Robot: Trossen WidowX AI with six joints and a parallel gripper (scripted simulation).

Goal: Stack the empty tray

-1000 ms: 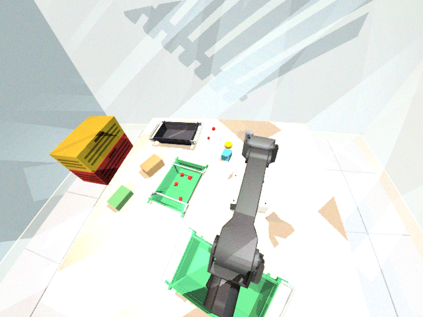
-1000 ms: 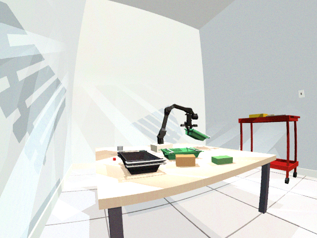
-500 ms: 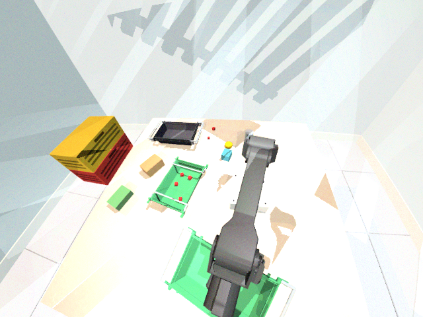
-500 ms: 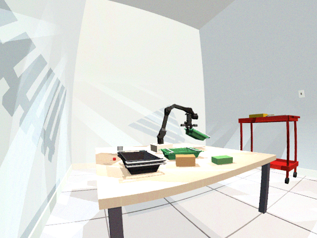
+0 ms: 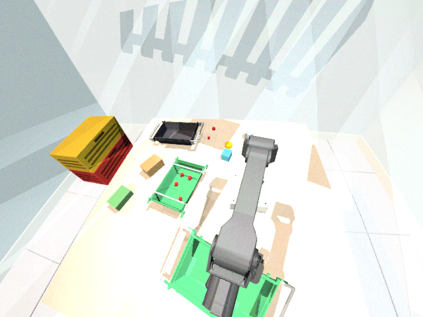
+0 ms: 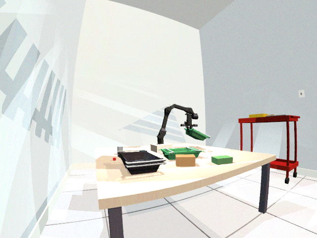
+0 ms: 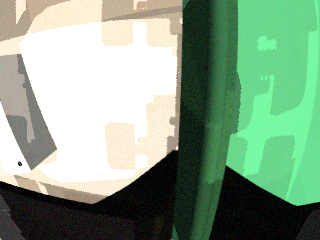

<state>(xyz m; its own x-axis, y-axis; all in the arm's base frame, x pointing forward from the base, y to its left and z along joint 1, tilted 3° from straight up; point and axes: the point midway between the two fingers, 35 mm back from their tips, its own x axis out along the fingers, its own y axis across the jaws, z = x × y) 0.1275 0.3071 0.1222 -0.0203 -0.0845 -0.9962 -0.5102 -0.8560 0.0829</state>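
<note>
Now: the green tray 4 cm ahead of my gripper tip, 7 cm to the left of it and 1 cm below it. From my gripper tip the other things lie so: yellow piece (5 cm behind, 66 cm to the right, 17 cm below); green box (58 cm ahead, 31 cm to the right, 16 cm below); cyan block (3 cm behind, 57 cm to the right, 16 cm below).
</note>
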